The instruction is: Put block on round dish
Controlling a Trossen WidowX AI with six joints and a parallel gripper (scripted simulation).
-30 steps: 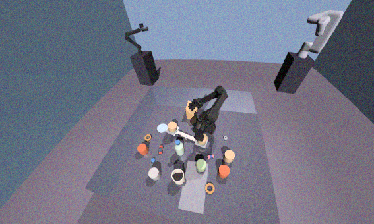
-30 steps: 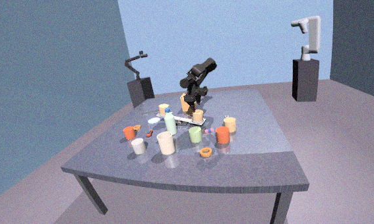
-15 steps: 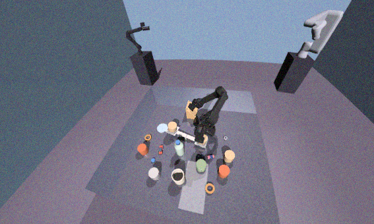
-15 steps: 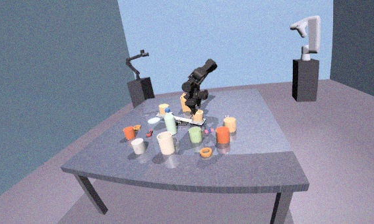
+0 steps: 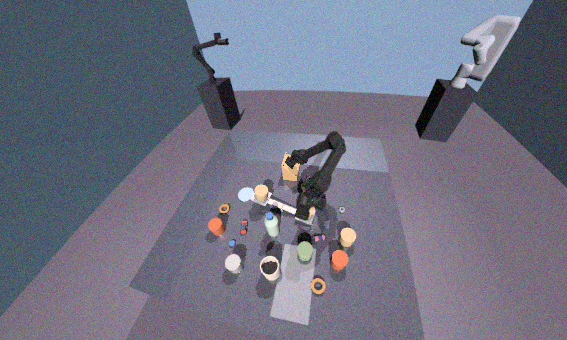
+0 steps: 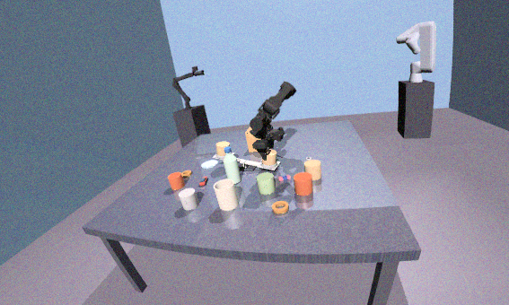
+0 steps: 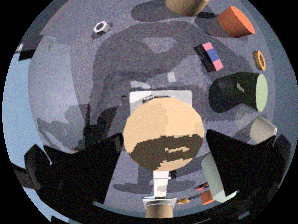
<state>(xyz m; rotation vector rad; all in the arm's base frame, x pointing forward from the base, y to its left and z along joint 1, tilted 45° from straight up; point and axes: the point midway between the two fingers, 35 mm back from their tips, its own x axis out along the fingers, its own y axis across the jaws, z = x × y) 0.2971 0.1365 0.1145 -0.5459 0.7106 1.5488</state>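
My gripper tip is now 30 mm above the pale green block. Round my gripper tip: tan cup: 20 mm to the left, 10 mm below; then small balance: 10 mm behind, 140 mm to the right, 40 mm below; then hex nut: 90 mm behind, 180 mm to the left, 70 mm below.
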